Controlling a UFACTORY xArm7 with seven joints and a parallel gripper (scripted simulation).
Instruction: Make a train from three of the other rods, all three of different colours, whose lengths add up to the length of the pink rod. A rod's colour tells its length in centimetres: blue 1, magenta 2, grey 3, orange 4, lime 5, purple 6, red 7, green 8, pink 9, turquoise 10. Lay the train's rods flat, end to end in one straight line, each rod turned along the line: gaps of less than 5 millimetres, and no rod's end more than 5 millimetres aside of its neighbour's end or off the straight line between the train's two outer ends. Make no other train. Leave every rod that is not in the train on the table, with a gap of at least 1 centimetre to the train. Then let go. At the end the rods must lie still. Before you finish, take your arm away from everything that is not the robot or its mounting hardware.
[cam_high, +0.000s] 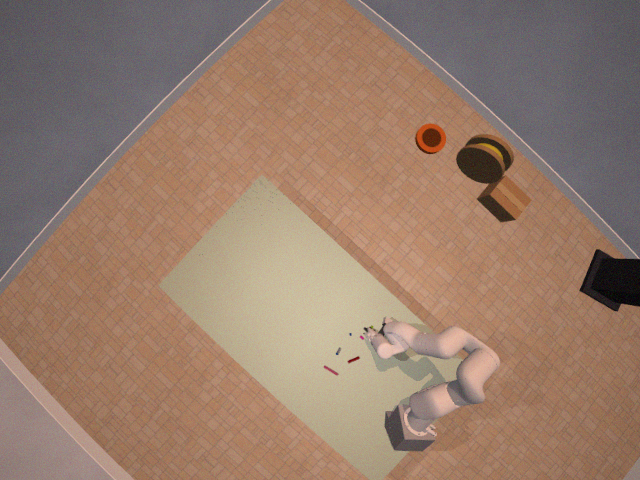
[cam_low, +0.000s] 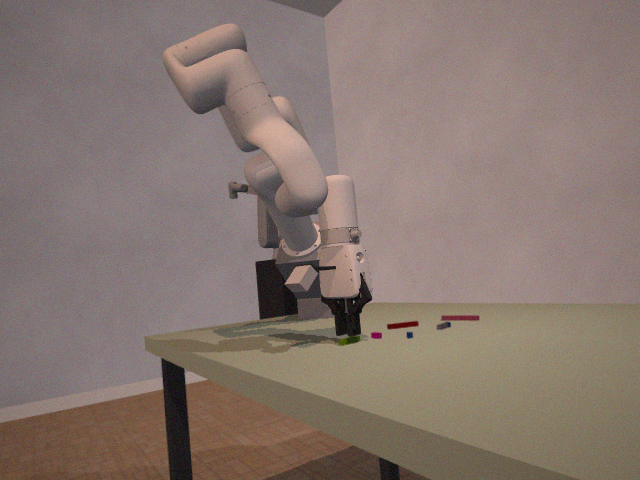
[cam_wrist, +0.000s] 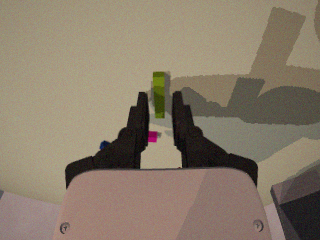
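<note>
The lime rod is 30 mm below my hand. From my hand the other things lie so: grey rod 100 mm ahead, 190 mm to the left, 30 mm below; red rod 190 mm to the left, 30 mm below; magenta rod 20 mm ahead, 60 mm to the left, 30 mm below.
</note>
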